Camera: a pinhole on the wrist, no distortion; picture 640 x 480 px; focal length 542.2 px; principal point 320.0 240.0 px. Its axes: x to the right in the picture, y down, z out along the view. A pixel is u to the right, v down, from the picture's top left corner.
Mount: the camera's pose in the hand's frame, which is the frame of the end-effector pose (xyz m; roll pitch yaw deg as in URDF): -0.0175 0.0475 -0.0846 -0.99 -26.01 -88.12
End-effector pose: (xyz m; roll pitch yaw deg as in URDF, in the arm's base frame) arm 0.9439 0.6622 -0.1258 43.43 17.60 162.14
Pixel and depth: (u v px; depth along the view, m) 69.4 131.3 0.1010
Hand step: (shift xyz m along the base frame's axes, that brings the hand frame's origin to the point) -0.0208 -0.1051 0.0894
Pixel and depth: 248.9 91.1 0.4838
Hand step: 0.0056 -0.0066 0.4755
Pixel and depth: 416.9 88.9 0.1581
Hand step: 0.0168 -0.0234 0.1263
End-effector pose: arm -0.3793 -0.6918 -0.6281 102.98 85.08 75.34
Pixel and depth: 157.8 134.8 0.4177
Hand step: 0.3659 0.1827 0.1245
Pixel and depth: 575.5 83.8 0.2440
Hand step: 0.1861 -0.0495 0.0839
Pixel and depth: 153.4 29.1 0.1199
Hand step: 0.0666 0.1076 0.0755
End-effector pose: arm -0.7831 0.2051 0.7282 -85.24 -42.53 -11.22
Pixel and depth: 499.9 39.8 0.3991
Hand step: -0.0014 0.3484 -0.1609
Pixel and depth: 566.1 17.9 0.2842
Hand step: -0.0254 0.2424 -0.1126
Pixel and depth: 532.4 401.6 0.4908
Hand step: 0.2226 0.4093 0.0497
